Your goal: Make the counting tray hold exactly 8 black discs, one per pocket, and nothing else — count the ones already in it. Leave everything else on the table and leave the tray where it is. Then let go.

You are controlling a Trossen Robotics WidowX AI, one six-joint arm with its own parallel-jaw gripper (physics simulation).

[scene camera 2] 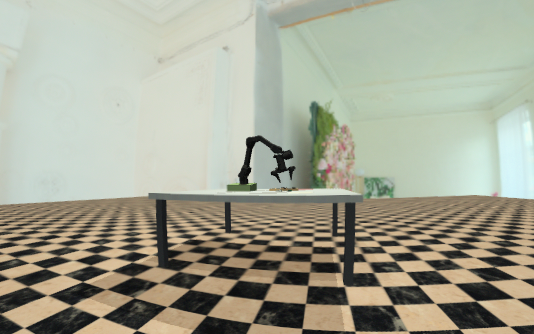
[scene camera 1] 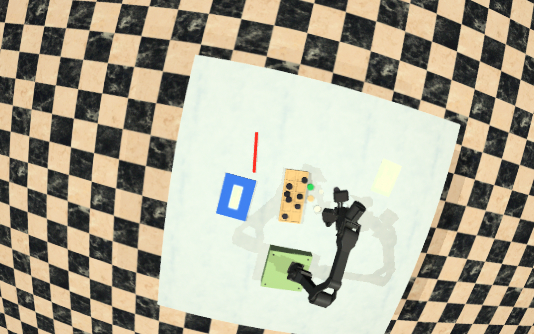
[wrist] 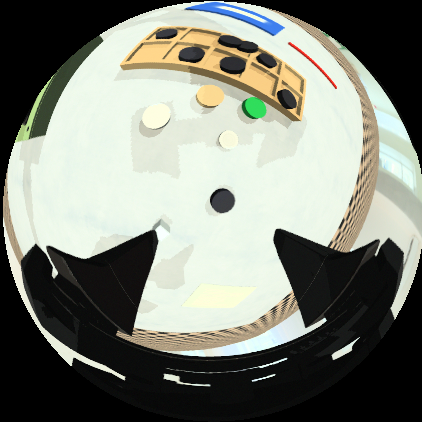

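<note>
The wooden counting tray (scene camera 1: 294, 176) (wrist: 145, 52) lies flat, with two rows of pockets. Several black discs sit in it, among them an end one (scene camera 1: 304, 180) (wrist: 286, 98) and the opposite end one (scene camera 1: 285, 216) (wrist: 166, 33). Two discs, one (wrist: 230, 41) and its neighbour (wrist: 247, 46), touch or overlap; whether they share a pocket I cannot tell. Another black disc (wrist: 222, 200) lies on the table, hidden by the arm in scene camera 1. My gripper (scene camera 2: 285, 180) (wrist: 216, 236) is open and empty, raised above the table near that loose disc.
Beside the tray lie a green disc (scene camera 1: 310, 187) (wrist: 254, 107), a tan disc (scene camera 1: 311, 198) (wrist: 210, 96), a large cream disc (scene camera 1: 317, 209) (wrist: 156, 116) and a small one (wrist: 228, 139). A blue frame (scene camera 1: 221, 195), red strip (scene camera 1: 255, 152), pale yellow sheet (scene camera 1: 386, 177) and small white block (wrist: 162, 229) also lie there.
</note>
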